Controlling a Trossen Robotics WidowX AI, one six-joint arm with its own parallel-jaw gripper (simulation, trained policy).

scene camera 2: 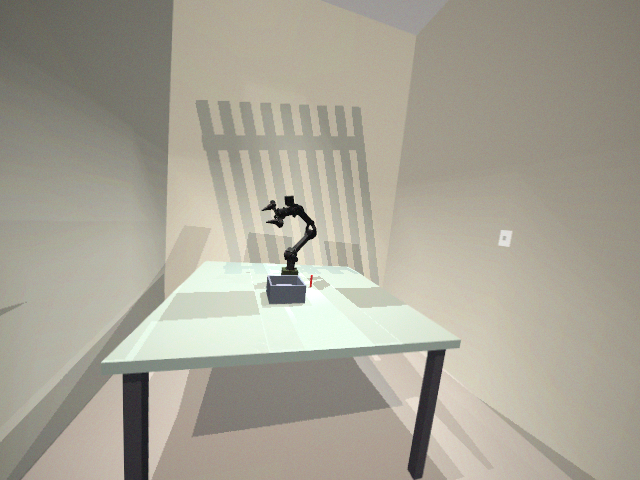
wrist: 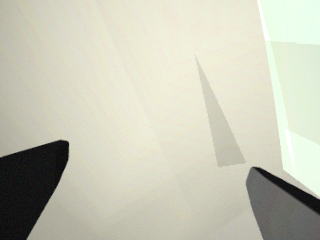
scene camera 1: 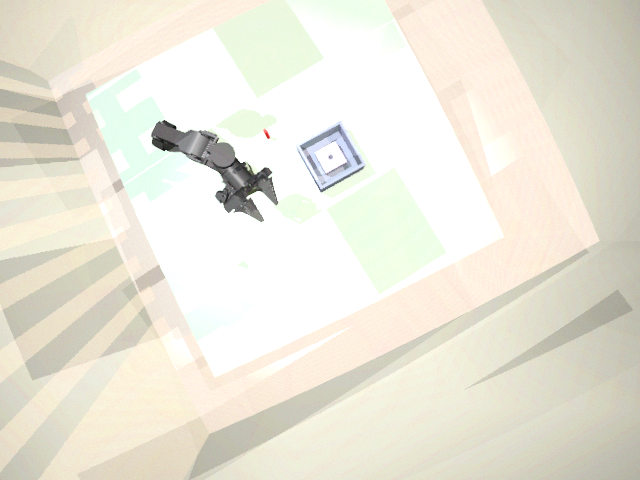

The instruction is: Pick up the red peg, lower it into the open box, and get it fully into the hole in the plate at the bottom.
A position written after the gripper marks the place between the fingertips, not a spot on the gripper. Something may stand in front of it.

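Gripper [scene camera 1: 270,212], visible also in the wrist view [wrist: 160,163]. Grey box [scene camera 1: 337,132], visible also in scene camera 2 [scene camera 2: 281,289]. In the wrist view, grey box out of frame.
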